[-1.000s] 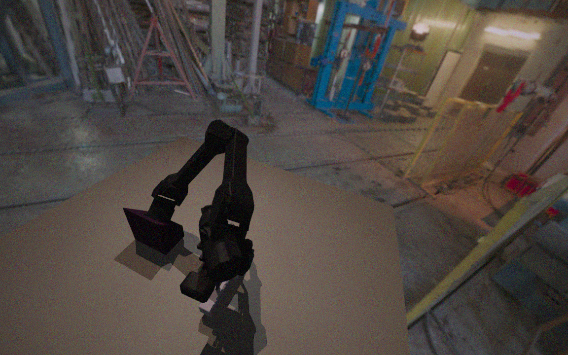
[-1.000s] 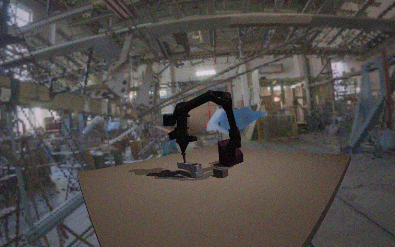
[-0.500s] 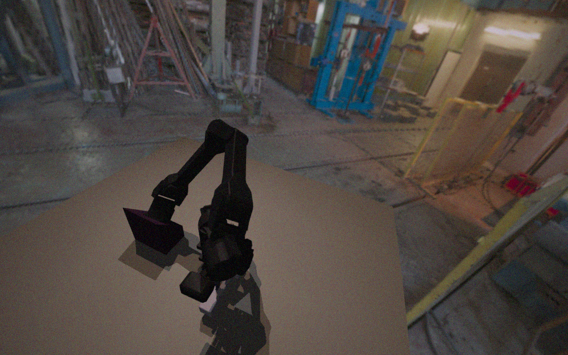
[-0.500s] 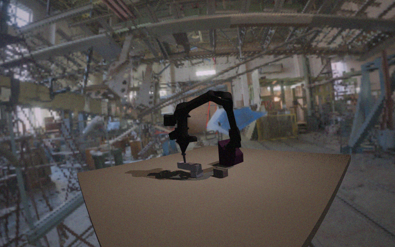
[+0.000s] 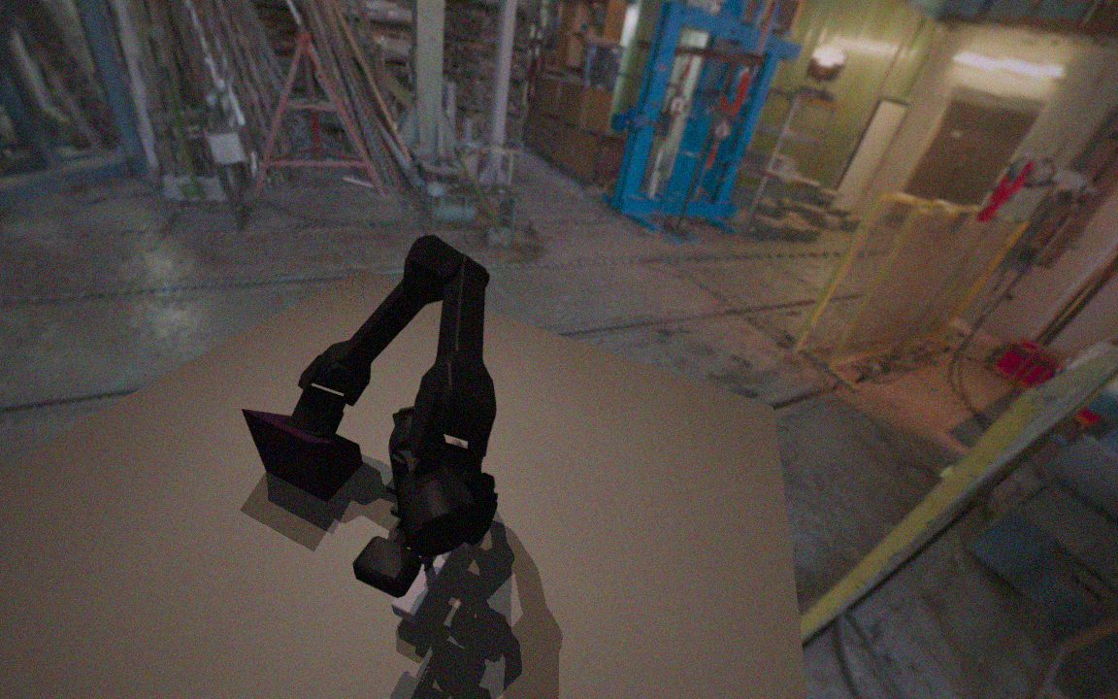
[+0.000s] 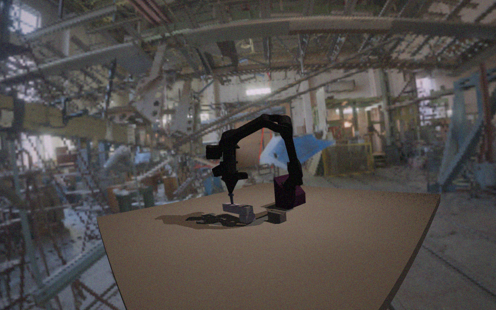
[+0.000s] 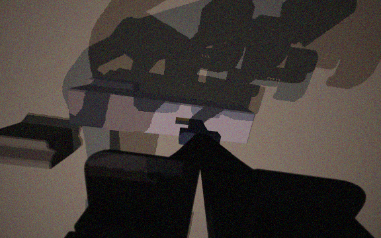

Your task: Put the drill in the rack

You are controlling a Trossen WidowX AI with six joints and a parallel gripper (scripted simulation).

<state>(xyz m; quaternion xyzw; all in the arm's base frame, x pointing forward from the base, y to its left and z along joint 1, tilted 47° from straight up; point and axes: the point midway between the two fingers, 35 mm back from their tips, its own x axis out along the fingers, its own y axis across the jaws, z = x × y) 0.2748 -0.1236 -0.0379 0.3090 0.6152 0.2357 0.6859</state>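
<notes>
Now: the dark key 3 cm below my gripper tip. From my gripper tip the other things lie so: light-grey holder block 4 cm to the left, 7 cm below; then drill 6 cm to the left, 6 cm below; then rack 7 cm behind, 21 cm to the left, 9 cm below.
</notes>
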